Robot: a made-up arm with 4 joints. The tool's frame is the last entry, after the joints.
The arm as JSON. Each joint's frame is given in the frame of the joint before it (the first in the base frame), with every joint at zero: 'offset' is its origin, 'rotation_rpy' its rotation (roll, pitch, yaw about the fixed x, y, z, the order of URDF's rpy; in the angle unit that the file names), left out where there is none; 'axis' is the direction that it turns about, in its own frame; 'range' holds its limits. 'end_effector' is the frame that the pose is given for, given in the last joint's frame.
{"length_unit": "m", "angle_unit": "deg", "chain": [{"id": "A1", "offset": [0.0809, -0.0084, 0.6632], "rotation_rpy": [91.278, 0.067, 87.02], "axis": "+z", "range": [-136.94, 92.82]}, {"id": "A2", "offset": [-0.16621, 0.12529, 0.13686], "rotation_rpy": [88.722, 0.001, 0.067], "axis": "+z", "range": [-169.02, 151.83]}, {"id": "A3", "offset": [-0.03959, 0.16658, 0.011], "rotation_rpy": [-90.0, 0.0, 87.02], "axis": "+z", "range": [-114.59, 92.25]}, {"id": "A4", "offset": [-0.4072, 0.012, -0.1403], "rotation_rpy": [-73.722, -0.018, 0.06], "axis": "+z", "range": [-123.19, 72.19]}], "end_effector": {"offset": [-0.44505, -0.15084, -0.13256], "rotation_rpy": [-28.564, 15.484, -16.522]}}
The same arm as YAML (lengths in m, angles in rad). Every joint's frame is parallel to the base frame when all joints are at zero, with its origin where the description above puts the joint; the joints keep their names.
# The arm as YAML. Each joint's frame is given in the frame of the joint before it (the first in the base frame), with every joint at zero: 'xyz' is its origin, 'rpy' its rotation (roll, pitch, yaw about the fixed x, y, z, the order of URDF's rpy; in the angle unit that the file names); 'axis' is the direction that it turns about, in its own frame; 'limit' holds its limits. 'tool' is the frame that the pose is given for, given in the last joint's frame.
units:
  length: m
  angle: rad
joints:
  - name: A1
    type: revolute
    origin:
      xyz: [0.0809, -0.0084, 0.6632]
      rpy: [0.0, 0.0, 0.0]
    axis: [0.998398, -0.052, -0.0223]
    limit:
      lower: -2.3901
      upper: 1.62
  - name: A2
    type: revolute
    origin:
      xyz: [0.1308, -0.1731, 0.1224]
      rpy: [0.0, 0.0, 0.0]
    axis: [0.0, 0.0, -1.0]
    limit:
      lower: -2.95
      upper: 2.6499
  - name: A3
    type: revolute
    origin:
      xyz: [0.1643, -0.0482, -0.011]
      rpy: [0.0, 0.0, 0.0]
    axis: [0.0, -1.0, 0.0]
    limit:
      lower: -2.0
      upper: 1.6101
  - name: A4
    type: revolute
    origin:
      xyz: [-0.4072, 0.1403, 0.012]
      rpy: [0.0, 0.0, 0.0]
    axis: [-0.0011, -0.280303, 0.959911]
    limit:
      lower: -2.1501
      upper: 1.26
tool:
  origin:
    xyz: [-0.4449, -0.1075, -0.17]
    rpy: [-0.2093, 0.3385, -0.2012]

